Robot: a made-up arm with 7 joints. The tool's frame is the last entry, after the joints. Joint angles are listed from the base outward.
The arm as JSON. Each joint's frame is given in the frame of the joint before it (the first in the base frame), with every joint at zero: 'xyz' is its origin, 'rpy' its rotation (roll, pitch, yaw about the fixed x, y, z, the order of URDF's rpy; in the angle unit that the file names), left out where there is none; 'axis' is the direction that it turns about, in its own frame. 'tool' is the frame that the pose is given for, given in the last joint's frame.
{
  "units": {
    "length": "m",
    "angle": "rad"
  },
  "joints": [
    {
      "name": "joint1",
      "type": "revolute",
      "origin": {
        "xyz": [
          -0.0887,
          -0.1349,
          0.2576
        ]
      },
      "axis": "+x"
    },
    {
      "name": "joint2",
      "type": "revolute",
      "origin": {
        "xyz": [
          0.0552,
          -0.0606,
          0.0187
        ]
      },
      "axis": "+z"
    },
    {
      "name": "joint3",
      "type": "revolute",
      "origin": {
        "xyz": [
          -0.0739,
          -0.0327,
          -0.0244
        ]
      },
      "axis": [
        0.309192,
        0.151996,
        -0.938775
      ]
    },
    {
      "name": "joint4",
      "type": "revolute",
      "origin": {
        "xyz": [
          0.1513,
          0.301,
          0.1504
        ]
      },
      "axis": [
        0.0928,
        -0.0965,
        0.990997
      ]
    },
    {
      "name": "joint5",
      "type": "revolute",
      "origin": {
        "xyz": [
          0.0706,
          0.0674,
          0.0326
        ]
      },
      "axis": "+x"
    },
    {
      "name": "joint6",
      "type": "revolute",
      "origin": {
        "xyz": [
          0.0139,
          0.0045,
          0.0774
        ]
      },
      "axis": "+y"
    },
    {
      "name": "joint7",
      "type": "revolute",
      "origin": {
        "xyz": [
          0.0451,
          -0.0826,
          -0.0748
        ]
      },
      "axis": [
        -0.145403,
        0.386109,
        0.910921
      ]
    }
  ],
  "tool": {
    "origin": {
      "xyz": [
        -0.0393,
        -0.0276,
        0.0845
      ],
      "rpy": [
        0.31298,
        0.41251,
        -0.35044
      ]
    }
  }
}
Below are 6 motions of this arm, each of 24 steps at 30 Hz.
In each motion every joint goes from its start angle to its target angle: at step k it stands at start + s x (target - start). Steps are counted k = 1, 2, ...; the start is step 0. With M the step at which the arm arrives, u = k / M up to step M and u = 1 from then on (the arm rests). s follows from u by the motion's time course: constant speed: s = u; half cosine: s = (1 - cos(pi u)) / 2; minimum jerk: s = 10 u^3 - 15 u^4 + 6 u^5.
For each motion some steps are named. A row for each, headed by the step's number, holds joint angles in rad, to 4 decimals.
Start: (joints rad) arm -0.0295 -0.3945 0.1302 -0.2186 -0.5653 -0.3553 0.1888
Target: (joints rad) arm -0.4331 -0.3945 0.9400 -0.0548 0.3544 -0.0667 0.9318
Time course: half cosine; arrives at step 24
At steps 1, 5, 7, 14, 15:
1: -0.0312 -0.3945 0.1337 -0.2179 -0.5614 -0.3541 0.1920
5: -0.0712 -0.3945 0.2139 -0.2017 -0.4703 -0.3255 0.2656
7: -0.1085 -0.3945 0.2886 -0.1866 -0.3854 -0.2988 0.3341
14: -0.2835 -0.3945 0.6399 -0.1155 0.0136 -0.1737 0.6565
15: -0.3085 -0.3945 0.6900 -0.1054 0.0705 -0.1558 0.7025

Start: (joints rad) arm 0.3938 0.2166 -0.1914 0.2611 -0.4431 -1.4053 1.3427
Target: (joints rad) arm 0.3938 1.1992 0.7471 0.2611 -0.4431 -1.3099 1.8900
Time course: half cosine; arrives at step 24
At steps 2, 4, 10, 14, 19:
2: 0.3938 0.2333 -0.1754 0.2611 -0.4431 -1.4037 1.3520
4: 0.3938 0.2824 -0.1285 0.2611 -0.4431 -1.3989 1.3794
10: 0.3938 0.5807 0.1564 0.2611 -0.4431 -1.3699 1.5455
14: 0.3938 0.8351 0.3993 0.2611 -0.4431 -1.3453 1.6872
19: 0.3938 1.0977 0.6501 0.2611 -0.4431 -1.3198 1.8335

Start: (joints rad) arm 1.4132 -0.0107 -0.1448 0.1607 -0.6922 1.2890 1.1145
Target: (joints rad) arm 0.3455 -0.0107 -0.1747 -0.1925 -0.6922 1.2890 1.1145
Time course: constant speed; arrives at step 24
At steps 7, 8, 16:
7: 1.1018 -0.0107 -0.1535 0.0577 -0.6922 1.2890 1.1145
8: 1.0573 -0.0107 -0.1548 0.0430 -0.6922 1.2890 1.1145
16: 0.7014 -0.0107 -0.1647 -0.0748 -0.6922 1.2890 1.1145

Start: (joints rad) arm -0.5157 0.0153 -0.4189 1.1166 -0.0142 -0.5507 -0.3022
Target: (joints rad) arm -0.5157 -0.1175 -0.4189 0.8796 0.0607 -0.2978 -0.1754
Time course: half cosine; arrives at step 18
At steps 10, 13, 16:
10: -0.5157 -0.0626 -0.4189 0.9775 0.0298 -0.4023 -0.2278
13: -0.5157 -0.0938 -0.4189 0.9219 0.0473 -0.3430 -0.1980
16: -0.5157 -0.1135 -0.4189 0.8867 0.0584 -0.3054 -0.1792

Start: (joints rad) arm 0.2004 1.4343 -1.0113 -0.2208 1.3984 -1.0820 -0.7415
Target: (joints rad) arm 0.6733 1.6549 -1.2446 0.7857 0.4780 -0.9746 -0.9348
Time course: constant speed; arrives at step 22
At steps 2, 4, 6, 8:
2: 0.2434 1.4544 -1.0325 -0.1293 1.3147 -1.0722 -0.7591
4: 0.2864 1.4744 -1.0537 -0.0378 1.2311 -1.0625 -0.7766
6: 0.3294 1.4945 -1.0749 0.0537 1.1474 -1.0527 -0.7942
8: 0.3724 1.5145 -1.0961 0.1452 1.0637 -1.0429 -0.8118

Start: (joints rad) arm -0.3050 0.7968 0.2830 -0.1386 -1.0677 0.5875 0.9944
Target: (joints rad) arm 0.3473 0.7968 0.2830 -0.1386 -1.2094 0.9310 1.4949
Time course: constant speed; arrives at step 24
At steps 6, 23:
6: -0.1419 0.7968 0.2830 -0.1386 -1.1031 0.6734 1.1195
23: 0.3201 0.7968 0.2830 -0.1386 -1.2035 0.9167 1.4740

